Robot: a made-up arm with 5 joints. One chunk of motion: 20 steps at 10 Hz.
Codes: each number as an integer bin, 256 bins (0 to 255) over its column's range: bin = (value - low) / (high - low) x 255, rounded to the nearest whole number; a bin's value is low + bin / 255 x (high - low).
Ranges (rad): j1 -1.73..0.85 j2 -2.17..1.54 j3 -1.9..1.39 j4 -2.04..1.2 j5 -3..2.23
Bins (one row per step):
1: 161 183 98 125 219
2: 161 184 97 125 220
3: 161 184 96 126 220
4: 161 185 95 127 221
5: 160 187 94 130 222
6: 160 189 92 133 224
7: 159 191 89 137 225
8: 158 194 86 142 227
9: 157 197 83 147 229
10: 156 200 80 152 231
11: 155 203 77 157 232
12: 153 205 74 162 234
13: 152 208 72 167 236
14: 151 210 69 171 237
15: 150 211 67 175 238
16: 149 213 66 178 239
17: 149 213 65 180 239
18: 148 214 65 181 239
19: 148 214 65 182 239
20: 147 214 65 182 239
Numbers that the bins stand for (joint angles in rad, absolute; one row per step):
1: -0.1011 0.4925 -0.6356 -0.4518 1.4916
2: -0.1011 0.5070 -0.6485 -0.4518 1.5122
3: -0.1011 0.5070 -0.6614 -0.4391 1.5122
4: -0.1011 0.5216 -0.6743 -0.4264 1.5327
5: -0.1112 0.5507 -0.6872 -0.3882 1.5532
6: -0.1112 0.5798 -0.7130 -0.3501 1.5942
7: -0.1213 0.6089 -0.7517 -0.2993 1.6147
8: -0.1314 0.6525 -0.7904 -0.2358 1.6557
9: -0.1415 0.6962 -0.8291 -0.1722 1.6967
10: -0.1516 0.7398 -0.8678 -0.1087 1.7378
11: -0.1618 0.7835 -0.9065 -0.0452 1.7583
12: -0.1820 0.8125 -0.9453 0.0184 1.7993
13: -0.1921 0.8562 -0.9711 0.0819 1.8403
14: -0.2022 0.8853 -1.0098 0.1327 1.8608
15: -0.2124 0.8998 -1.0356 0.1835 1.8813
16: -0.2225 0.9289 -1.0485 0.2216 1.9018
17: -0.2225 0.9289 -1.0614 0.2471 1.9018
18: -0.2326 0.9435 -1.0614 0.2598 1.9018
19: -0.2326 0.9435 -1.0614 0.2725 1.9018
20: -0.2427 0.9435 -1.0614 0.2725 1.9018

